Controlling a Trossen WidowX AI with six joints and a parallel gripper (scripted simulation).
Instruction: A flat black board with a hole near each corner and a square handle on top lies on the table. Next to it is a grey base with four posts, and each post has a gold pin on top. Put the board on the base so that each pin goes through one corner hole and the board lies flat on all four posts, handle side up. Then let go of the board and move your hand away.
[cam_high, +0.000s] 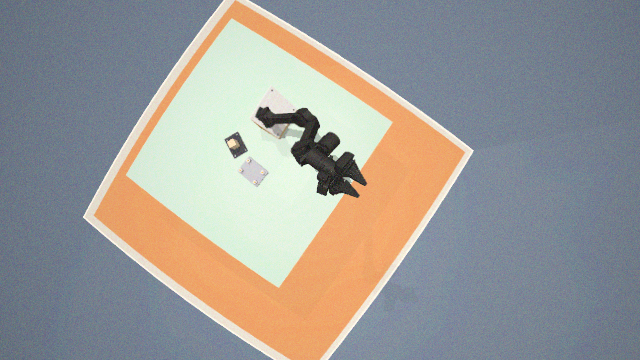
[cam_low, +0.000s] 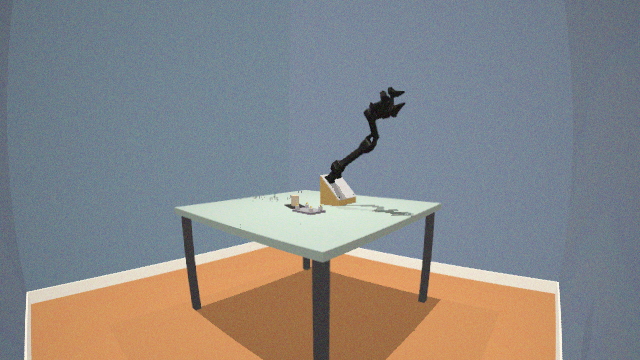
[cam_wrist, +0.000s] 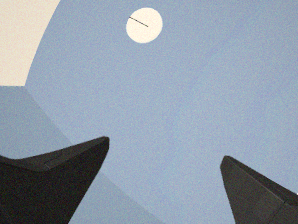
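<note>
The black board lies 6 cm ahead of my gripper tip, 71 cm to the right of it and 64 cm below it. Also, from my gripper tip: grey base 17 cm ahead, 53 cm to the right, 65 cm below.
</note>
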